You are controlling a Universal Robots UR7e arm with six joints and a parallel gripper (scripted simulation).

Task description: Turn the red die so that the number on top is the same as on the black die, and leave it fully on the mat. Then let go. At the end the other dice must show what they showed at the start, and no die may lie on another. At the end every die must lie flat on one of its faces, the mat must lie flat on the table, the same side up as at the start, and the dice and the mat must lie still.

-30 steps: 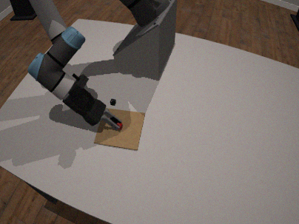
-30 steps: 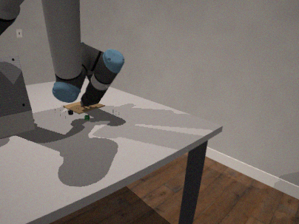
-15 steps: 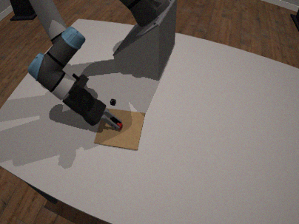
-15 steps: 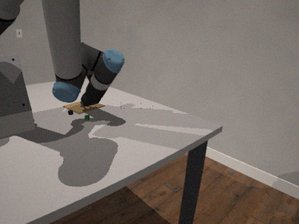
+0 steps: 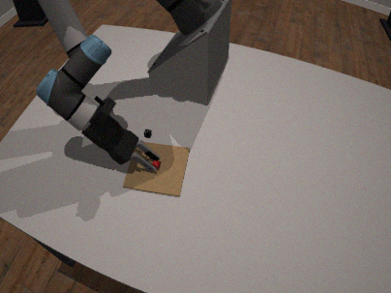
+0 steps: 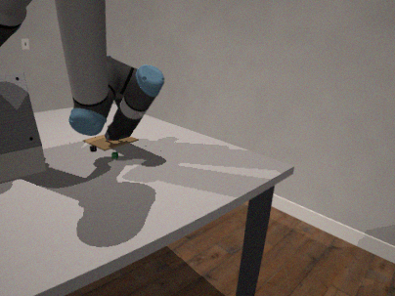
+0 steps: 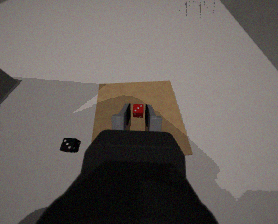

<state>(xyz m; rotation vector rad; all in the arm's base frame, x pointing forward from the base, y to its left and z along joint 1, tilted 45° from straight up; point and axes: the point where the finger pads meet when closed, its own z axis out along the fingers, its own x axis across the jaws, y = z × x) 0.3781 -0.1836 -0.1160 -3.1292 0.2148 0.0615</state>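
My hand is 10 mm to the right of the red die and 10 mm above it. The rest, counted from my hand: green die (70 mm behind, 130 mm to the right, 20 mm below); then black die (90 mm behind, 40 mm to the right, 20 mm below); then tan mat (10 mm to the left, 20 mm below).
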